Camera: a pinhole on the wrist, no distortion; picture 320 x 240 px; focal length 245.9 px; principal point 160.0 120.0 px. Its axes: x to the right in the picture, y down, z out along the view. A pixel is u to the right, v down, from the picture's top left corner.
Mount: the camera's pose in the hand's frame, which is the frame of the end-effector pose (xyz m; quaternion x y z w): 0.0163 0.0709 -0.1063 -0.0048 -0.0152 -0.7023 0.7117
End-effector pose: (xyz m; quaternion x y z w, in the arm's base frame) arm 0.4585 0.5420 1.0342 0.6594 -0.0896 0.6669 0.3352
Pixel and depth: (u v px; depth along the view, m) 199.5 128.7 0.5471
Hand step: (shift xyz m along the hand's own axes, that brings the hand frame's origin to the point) 0.0287 -0.0013 0.4433
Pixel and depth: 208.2 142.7 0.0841
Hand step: 0.0230 0.0569 -0.0217
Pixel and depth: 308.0 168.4 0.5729
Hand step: 0.1250 -0.2561 0.4777
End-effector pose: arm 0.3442 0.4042 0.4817 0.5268 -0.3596 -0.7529 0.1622
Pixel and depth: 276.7 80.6 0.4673
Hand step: -0.0626 -0.1386 0.3660
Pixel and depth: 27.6 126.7 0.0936
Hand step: 0.0168 0.1239 -0.0141
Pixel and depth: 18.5 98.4 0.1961
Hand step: -0.0053 0.1890 0.0862
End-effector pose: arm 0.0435 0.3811 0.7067 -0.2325 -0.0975 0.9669 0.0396
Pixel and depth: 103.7 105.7 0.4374
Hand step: -0.0170 0.1830 0.3277
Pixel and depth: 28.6 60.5 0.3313
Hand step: -0.0711 0.2561 0.2186
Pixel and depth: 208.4 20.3 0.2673
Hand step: -0.0953 0.0244 0.1608
